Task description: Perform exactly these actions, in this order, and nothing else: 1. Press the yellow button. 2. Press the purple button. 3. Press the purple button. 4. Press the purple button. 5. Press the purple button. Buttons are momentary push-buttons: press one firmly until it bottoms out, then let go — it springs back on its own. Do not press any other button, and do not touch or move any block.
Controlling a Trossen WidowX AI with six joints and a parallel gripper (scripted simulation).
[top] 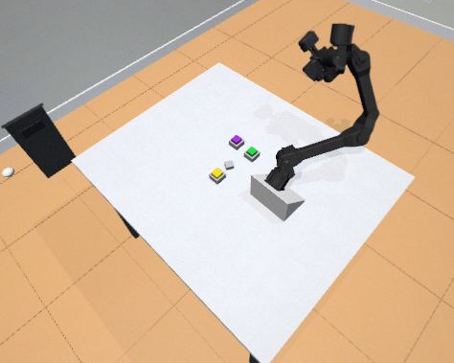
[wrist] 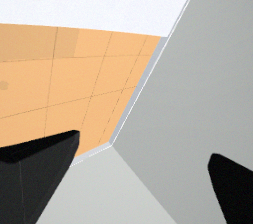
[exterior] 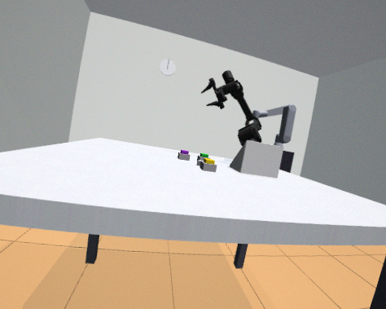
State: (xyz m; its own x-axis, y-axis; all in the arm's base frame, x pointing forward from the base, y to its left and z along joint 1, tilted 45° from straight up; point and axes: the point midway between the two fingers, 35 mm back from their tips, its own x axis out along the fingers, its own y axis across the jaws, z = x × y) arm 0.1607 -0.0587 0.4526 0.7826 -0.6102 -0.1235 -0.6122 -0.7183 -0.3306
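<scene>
The yellow button lies 46 cm to the left of my gripper tip, 31 cm below it and 3 cm ahead of it. Round my gripper tip: small grey block (39 cm to the left, 33 cm below, 4 cm ahead); then green button (31 cm below, 29 cm to the left, 1 cm ahead); then purple button (31 cm below, 28 cm to the left, 10 cm ahead).
</scene>
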